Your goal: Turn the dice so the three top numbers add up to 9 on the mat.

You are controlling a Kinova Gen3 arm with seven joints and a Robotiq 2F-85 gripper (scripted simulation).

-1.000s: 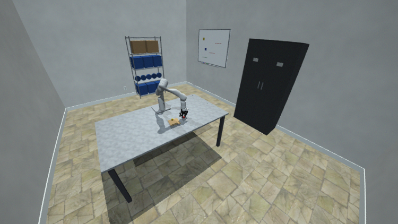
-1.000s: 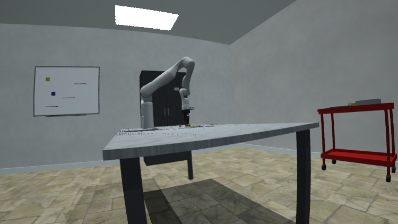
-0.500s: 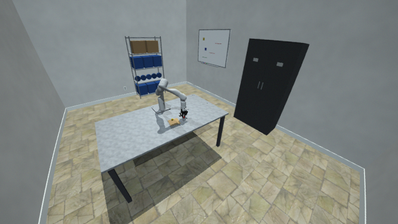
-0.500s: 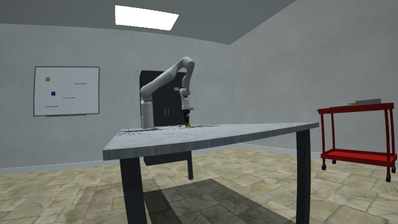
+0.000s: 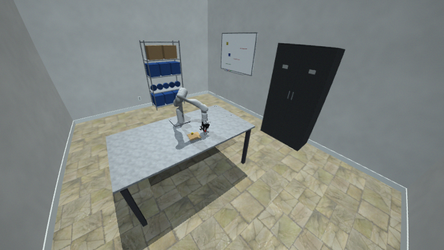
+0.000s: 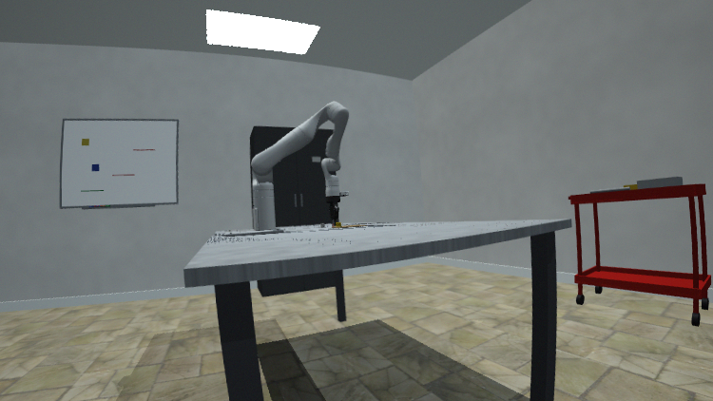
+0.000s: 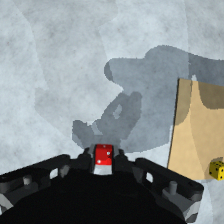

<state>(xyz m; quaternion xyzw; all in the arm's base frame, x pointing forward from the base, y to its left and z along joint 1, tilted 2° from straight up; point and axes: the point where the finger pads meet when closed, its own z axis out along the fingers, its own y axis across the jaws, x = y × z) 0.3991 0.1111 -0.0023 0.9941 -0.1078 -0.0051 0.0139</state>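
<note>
My gripper is now 160 mm to the left of the tan mat, 20 mm above it and 10 mm past it. The rest, counted from my hand: red die 10 mm below; yellow die 160 mm to the right, 60 mm behind, 10 mm below; white die 80 mm behind, 10 mm to the right, 10 mm below.
</note>
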